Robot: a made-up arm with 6 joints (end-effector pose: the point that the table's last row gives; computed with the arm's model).
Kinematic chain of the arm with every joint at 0, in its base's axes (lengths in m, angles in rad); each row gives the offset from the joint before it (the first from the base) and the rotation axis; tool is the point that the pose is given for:
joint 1: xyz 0 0 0.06 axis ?
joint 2: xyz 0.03 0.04 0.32 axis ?
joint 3: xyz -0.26 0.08 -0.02 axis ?
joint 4: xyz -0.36 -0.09 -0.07 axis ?
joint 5: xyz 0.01 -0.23 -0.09 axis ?
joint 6: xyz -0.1 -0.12 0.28 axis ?
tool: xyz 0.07 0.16 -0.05
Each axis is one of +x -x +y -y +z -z.
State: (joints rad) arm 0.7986 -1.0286 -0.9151 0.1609 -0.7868 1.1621
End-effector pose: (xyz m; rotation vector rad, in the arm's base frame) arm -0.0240 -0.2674 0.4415 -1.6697 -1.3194 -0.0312
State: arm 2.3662 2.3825 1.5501 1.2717 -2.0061 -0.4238
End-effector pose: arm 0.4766 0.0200 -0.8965 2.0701 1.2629 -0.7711
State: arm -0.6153 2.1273 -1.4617 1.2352 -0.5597 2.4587
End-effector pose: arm -0.2547 -0.5231 -0.0130 -0.3548 0.5818 1.0304
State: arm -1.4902 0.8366 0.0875 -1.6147 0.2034 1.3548
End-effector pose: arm -0.4695 -0.7483 -0.1872 0.3520 0.3758 2.4103
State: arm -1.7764 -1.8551 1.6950 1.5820 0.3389 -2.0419
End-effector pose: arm 0.2693 0.0870 0.9855 -0.0967 2.3735 2.0546
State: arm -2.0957 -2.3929 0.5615 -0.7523 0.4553 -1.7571
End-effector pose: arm 0.3423 0.2470 -0.0131 -1.4660 1.9949 -0.0534
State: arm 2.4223 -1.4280 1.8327 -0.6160 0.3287 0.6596
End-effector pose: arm -0.0023 -0.5323 -0.1489 -1.3658 -1.0595 0.1522
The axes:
joint 1: -x
joint 2: +y
joint 3: -z
joint 4: -y
joint 5: +z
joint 6: -x

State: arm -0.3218 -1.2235 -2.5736 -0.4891 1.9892 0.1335
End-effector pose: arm 0.0791 0.0825 0.6250 1.3378 -1.0737 -1.7516
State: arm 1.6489 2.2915 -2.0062 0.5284 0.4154 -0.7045
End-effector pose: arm -0.0356 0.0882 0.2746 1.4846 0.6215 -0.3109
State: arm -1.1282 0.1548 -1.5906 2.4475 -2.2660 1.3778
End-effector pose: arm -0.0392 -0.2371 -0.0396 2.0895 0.7125 0.7052
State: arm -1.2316 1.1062 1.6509 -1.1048 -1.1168 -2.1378
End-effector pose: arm -0.0645 -0.8182 0.6266 -0.2450 0.3094 -2.4278
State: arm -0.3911 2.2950 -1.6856 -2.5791 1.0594 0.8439
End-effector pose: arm -0.1773 -0.3079 0.2587 -0.6643 -0.2738 -1.2126
